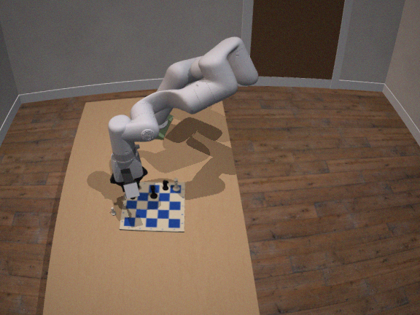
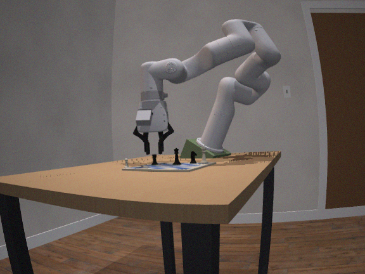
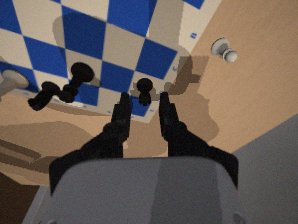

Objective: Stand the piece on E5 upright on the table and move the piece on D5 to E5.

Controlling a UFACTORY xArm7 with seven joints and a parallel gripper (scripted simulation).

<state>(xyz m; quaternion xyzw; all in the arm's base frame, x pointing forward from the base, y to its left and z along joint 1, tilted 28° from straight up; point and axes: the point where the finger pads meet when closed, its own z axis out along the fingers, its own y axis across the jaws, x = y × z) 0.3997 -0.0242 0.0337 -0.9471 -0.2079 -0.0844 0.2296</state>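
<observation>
Right now the black pawn is 4 cm below my hand. From my hand the other things lie so: chessboard: 3 cm ahead, 8 cm to the left, 6 cm below; white pawn: 8 cm ahead, 6 cm to the right, 5 cm below; black knight: 6 cm behind, 11 cm to the left, 4 cm below.
</observation>
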